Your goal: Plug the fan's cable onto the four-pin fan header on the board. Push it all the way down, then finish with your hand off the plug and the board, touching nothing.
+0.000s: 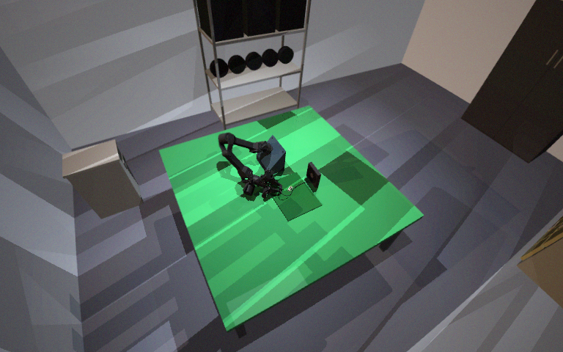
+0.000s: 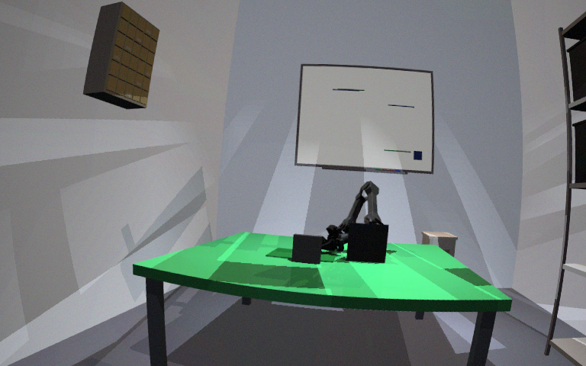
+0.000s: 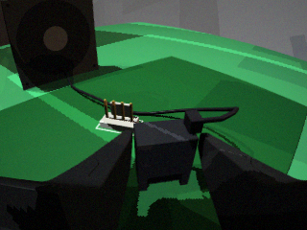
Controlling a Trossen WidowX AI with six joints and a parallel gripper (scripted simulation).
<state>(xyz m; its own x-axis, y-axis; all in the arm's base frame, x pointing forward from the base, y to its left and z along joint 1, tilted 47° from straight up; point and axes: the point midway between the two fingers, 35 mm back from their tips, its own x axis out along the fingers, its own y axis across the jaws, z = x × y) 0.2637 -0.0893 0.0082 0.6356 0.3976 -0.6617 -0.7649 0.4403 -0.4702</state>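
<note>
Right now my gripper tip is 1 cm above the fan plug. The rest, counted from my gripper tip: dark green board (6 cm to the left, 5 cm below, 5 cm ahead); then black fan (22 cm to the left, 3 cm above).
</note>
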